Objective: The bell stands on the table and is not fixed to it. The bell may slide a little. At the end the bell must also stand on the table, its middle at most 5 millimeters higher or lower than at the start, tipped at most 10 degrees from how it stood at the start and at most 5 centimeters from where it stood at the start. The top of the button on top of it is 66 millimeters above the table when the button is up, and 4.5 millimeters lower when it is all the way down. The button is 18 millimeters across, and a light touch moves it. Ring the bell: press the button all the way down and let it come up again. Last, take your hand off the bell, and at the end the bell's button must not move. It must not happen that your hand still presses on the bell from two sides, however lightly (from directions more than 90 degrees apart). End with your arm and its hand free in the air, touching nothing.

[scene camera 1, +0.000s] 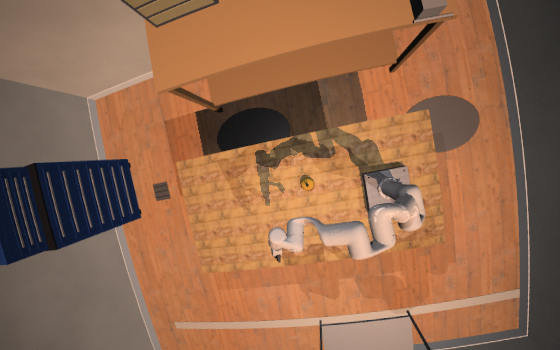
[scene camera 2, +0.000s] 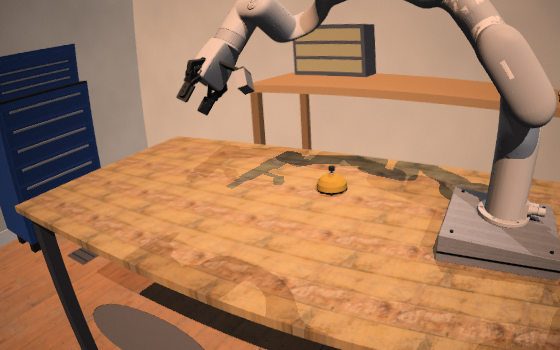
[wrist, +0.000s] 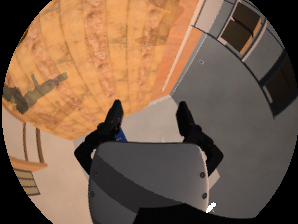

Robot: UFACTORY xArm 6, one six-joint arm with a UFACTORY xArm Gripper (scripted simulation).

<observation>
In view: the gripper (scene camera 2: pixel 192 106).
The gripper also shows in the wrist view (wrist: pixel 150 107).
</observation>
